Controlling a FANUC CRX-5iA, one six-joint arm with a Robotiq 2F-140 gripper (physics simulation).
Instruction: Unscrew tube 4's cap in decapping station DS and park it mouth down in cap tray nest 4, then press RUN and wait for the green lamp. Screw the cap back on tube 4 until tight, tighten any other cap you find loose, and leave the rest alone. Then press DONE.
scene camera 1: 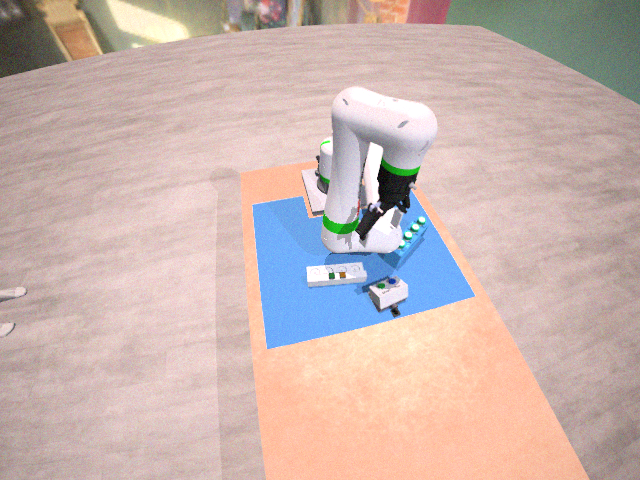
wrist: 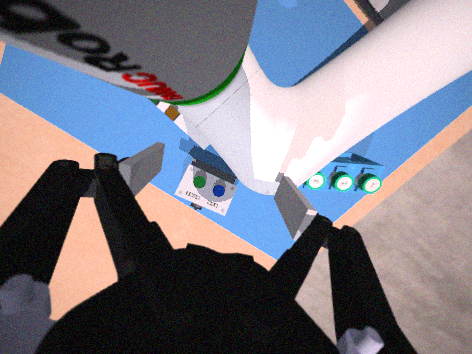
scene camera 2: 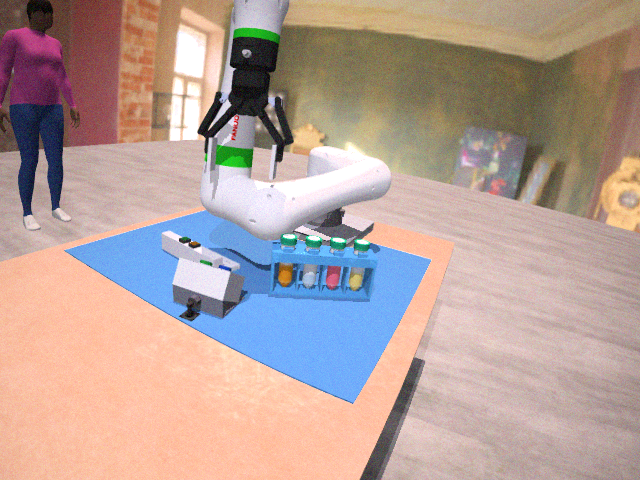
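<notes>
My gripper is open and empty, high above the mat, up and left of the rack in scene camera 2. The blue rack, decapping station DS, holds upright tubes with green caps. The orange tube, at the control-box end, appears to be tube 4; its cap is on, and hidden in the wrist view. The caps marked 1 and 2 show there, with another cap. Cap looseness cannot be told. The white cap tray shows ring-marked nests without caps.
The control box has a green button and a blue button. A green lamp and an amber lamp on the tray look dark. The arm's white elbow hangs low beside the rack.
</notes>
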